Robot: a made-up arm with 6 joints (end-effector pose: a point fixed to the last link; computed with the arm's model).
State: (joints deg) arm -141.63 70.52 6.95 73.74 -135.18 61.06
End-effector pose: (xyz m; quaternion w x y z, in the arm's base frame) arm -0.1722 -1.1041 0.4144 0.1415 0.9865 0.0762 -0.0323
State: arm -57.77 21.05 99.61 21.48 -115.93 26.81
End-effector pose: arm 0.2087 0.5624 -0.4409 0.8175 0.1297 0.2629 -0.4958
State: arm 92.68 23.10 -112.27 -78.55 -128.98 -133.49
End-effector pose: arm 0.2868 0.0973 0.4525 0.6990 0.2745 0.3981 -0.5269
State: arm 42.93 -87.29 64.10 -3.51 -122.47 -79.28
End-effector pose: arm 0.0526 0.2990 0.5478 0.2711 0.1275 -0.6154 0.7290
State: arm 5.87 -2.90 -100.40 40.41 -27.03 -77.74
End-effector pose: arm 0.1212 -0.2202 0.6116 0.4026 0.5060 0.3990 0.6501
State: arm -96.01 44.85 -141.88 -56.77 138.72 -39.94
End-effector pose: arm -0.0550 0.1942 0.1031 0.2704 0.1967 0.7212 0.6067
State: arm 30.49 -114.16 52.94 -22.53 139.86 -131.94
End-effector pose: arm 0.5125 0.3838 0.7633 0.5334 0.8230 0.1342 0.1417
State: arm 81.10 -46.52 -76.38 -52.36 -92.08 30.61
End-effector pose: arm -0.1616 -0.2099 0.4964 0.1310 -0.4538 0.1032 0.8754
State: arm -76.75 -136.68 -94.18 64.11 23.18 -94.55
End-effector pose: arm 0.1116 -0.4545 0.6511 0.5061 0.7667 -0.2518 -0.3044
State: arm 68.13 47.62 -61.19 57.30 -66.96 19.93
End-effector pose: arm -0.5322 0.4096 0.0506 0.8426 0.1097 -0.5118 0.1266
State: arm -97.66 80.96 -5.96 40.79 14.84 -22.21
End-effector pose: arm -0.5311 -0.9821 -0.2467 0.2851 -0.2350 -0.4209 0.8284
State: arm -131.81 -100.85 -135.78 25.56 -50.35 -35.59
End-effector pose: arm 0.5485 -0.2178 0.2522 0.5397 0.2531 0.7621 -0.2527
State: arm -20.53 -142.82 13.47 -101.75 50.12 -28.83
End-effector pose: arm -0.0623 0.4097 -0.2615 0.1185 0.0926 -0.8610 0.4859
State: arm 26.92 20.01 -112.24 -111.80 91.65 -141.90
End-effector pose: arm 0.1644 0.5330 0.3525 0.3380 0.5270 0.6579 0.4185
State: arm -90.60 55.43 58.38 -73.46 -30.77 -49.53
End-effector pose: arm 0.1744 -0.0681 -0.0833 0.9129 0.1707 0.0420 -0.3684
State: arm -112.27 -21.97 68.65 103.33 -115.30 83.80
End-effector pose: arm -0.2668 -0.6724 -0.6991 0.1591 0.7753 -0.0955 0.6038
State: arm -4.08 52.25 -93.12 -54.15 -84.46 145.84
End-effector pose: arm -0.0930 0.1432 0.2438 0.5680 0.6718 -0.2190 -0.4221
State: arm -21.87 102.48 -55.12 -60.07 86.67 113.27
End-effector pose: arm 0.0489 0.3532 -0.1589 0.1175 0.4608 0.8202 0.3180
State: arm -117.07 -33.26 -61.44 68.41 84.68 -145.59
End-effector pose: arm -0.1680 0.2130 0.5456 0.2920 0.6005 0.4700 0.5773
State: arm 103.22 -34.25 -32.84 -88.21 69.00 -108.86
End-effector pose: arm 0.2709 -0.1152 0.4543 0.2723 -0.8131 -0.4447 -0.2587
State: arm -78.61 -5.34 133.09 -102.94 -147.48 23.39
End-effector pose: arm 0.2463 -0.0959 -0.1909 0.4472 0.6766 0.5071 0.2917
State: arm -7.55 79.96 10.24 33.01 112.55 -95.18
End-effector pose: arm -0.1280 0.2879 -0.9079 0.2446 0.3017 0.6320 -0.6706
